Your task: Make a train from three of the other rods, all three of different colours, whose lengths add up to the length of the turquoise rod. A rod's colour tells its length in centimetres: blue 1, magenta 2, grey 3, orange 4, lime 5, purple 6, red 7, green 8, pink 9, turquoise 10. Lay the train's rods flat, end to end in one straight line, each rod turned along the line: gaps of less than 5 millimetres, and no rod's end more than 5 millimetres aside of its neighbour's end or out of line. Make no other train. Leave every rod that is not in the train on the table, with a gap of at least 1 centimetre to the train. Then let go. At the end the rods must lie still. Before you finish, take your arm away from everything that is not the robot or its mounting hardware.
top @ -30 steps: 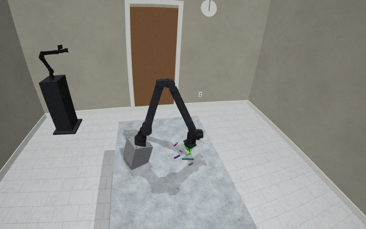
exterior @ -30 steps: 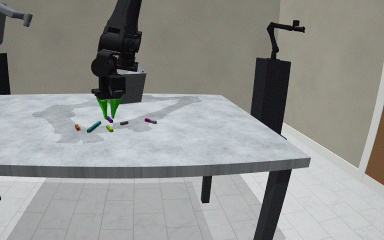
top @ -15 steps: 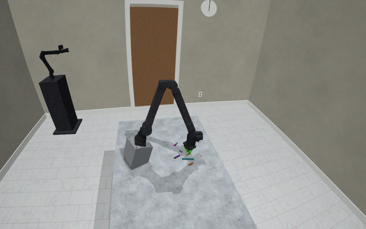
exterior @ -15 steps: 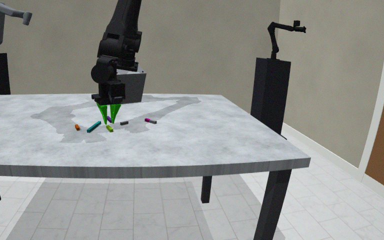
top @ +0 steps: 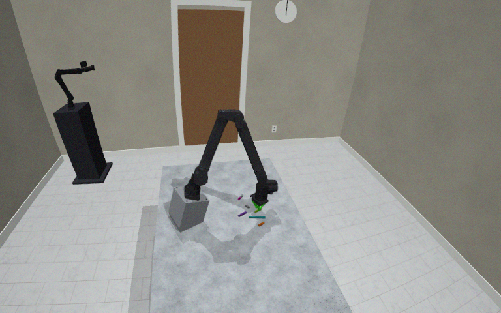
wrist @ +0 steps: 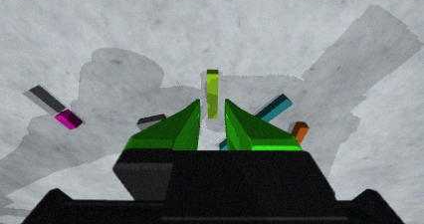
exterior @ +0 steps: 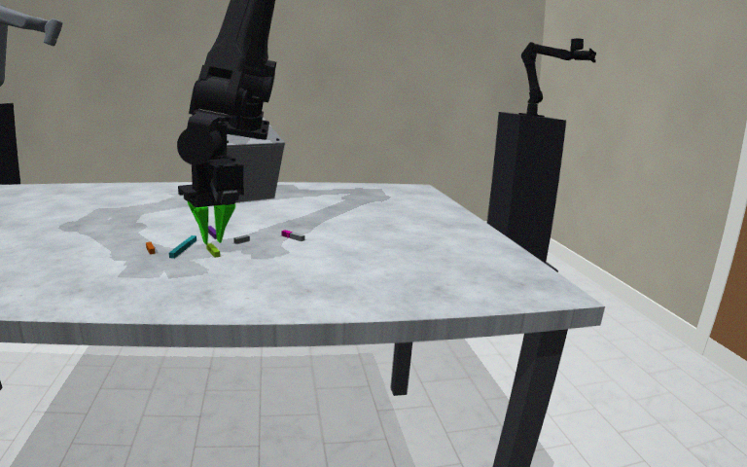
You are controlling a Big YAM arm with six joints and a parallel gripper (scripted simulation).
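Right now my hand is 2 cm above the lime rod. From my hand the other things lie so: purple rod: 10 cm behind, 2 cm to the right, 2 cm below; turquoise rod: 2 cm behind, 6 cm to the right, 2 cm below; orange rod: 1 cm behind, 12 cm to the right, 2 cm below.
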